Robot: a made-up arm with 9 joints. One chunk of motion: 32 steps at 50 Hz.
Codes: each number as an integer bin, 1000 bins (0 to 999) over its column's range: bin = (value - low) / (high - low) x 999, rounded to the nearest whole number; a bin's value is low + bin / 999 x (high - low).
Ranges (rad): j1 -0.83..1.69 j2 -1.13..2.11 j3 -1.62..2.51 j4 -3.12..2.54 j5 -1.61..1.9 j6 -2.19..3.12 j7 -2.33..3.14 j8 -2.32..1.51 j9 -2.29..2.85
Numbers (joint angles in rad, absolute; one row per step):
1: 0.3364 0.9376 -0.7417 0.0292 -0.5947 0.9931 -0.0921 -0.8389 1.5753
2: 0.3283 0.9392 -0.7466 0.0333 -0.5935 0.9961 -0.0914 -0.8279 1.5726
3: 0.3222 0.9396 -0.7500 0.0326 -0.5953 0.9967 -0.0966 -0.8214 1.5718
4: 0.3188 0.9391 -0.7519 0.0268 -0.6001 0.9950 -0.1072 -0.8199 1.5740
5: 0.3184 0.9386 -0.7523 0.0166 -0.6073 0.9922 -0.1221 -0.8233 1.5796
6: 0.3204 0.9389 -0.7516 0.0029 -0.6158 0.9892 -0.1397 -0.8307 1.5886
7: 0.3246 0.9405 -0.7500 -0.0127 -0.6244 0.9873 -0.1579 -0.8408 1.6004
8: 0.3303 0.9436 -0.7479 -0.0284 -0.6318 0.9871 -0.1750 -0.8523 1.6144
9: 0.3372 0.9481 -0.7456 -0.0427 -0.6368 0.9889 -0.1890 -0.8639 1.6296
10: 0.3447 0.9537 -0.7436 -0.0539 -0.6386 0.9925 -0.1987 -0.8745 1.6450
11: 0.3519 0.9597 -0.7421 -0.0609 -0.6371 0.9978 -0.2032 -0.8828 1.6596
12: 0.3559 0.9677 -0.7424 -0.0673 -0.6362 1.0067 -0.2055 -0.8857 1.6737
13: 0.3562 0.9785 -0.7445 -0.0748 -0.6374 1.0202 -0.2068 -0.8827 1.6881
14: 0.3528 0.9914 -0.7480 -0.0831 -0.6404 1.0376 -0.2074 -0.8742 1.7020
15: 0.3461 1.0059 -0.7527 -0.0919 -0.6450 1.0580 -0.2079 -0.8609 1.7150
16: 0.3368 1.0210 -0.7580 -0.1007 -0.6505 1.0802 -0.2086 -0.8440 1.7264
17: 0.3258 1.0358 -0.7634 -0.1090 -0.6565 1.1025 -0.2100 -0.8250 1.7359
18: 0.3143 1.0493 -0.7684 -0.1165 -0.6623 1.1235 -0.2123 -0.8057 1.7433
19: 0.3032 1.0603 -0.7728 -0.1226 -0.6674 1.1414 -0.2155 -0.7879 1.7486
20: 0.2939 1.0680 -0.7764 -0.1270 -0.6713 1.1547 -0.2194 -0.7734 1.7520
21: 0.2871 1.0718 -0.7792 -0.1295 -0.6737 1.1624 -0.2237 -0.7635 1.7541
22: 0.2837 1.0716 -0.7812 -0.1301 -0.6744 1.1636 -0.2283 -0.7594 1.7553
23: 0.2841 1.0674 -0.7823 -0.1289 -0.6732 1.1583 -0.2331 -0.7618 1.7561
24: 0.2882 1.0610 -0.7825 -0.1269 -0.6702 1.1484 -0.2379 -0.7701 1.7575
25: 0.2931 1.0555 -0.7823 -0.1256 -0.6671 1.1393 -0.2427 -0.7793 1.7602
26: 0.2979 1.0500 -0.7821 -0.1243 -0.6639 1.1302 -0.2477 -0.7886 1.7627
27: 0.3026 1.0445 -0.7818 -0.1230 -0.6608 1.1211 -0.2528 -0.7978 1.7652
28: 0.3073 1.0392 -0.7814 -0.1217 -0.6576 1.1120 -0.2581 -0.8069 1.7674
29: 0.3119 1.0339 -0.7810 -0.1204 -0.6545 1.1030 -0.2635 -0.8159 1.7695
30: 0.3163 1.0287 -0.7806 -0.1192 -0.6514 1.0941 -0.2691 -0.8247 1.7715
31: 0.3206 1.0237 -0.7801 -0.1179 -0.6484 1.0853 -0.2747 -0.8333 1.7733
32: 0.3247 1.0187 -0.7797 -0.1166 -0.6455 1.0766 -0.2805 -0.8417 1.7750
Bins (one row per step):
1: 462 638 212 556 289 599 409 386 751
2: 459 638 211 557 289 599 409 389 751
3: 457 638 210 556 289 600 408 391 751
4: 455 638 210 555 287 599 406 391 751
5: 455 638 210 554 285 599 403 390 752
6: 456 638 210 551 283 598 400 388 754
7: 458 638 210 548 281 598 397 386 756
8: 460 639 211 546 278 598 394 383 759
9: 463 641 212 543 277 598 391 380 762
10: 466 642 212 541 276 599 389 377 765
11: 469 644 212 540 277 600 388 375 768
12: 470 647 212 539 277 601 388 374 770
13: 470 650 212 537 277 604 388 375 773
14: 469 654 211 536 276 607 388 377 776
15: 466 659 210 534 275 611 388 381 778
16: 463 663 209 533 273 615 387 385 781
17: 458 668 207 531 271 619 387 390 782
18: 454 672 206 530 270 623 387 395 784
19: 449 675 205 529 268 627 386 400 785
20: 446 678 204 528 267 629 385 403 786
21: 443 679 203 528 266 631 385 406 786
22: 442 679 203 528 266 631 384 407 786
23: 442 678 203 528 267 630 383 406 786
24: 443 676 203 528 267 628 382 404 787
25: 445 674 203 529 268 626 381 402 787
26: 447 672 203 529 269 625 380 399 788
27: 449 670 203 529 270 623 379 397 788
28: 451 669 203 529 271 621 378 395 789
29: 453 667 203 529 272 620 377 392 789
30: 454 666 203 530 273 618 376 390 789
31: 456 664 203 530 274 616 375 388 790
32: 458 663 203 530 275 615 374 386 790

